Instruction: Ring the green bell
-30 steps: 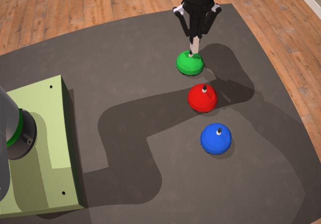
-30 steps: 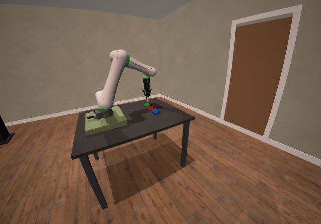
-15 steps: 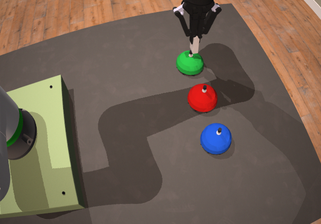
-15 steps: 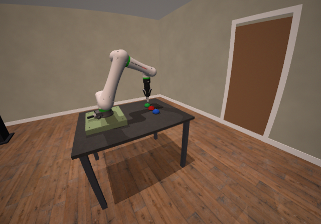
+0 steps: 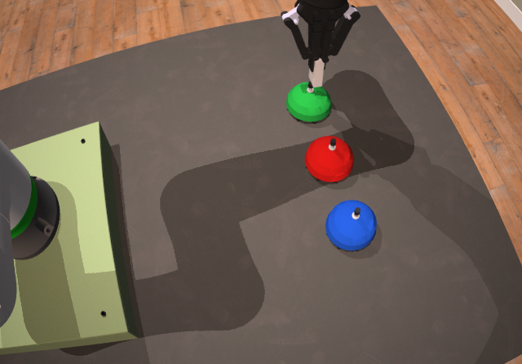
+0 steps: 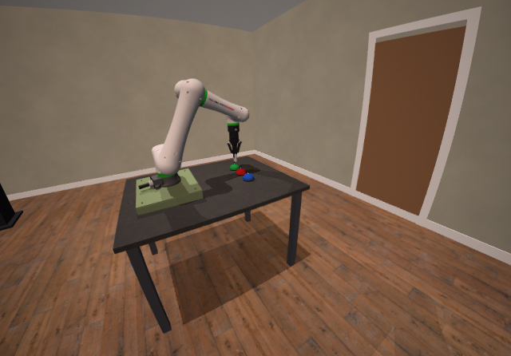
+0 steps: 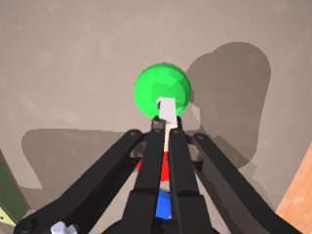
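Now: hand 60 mm above the green bell and 10 mm past it. Also, from my hand: red bell 120 mm to the right, 60 mm below, 40 mm behind; then blue bell 250 mm to the right, 60 mm below, 60 mm behind.
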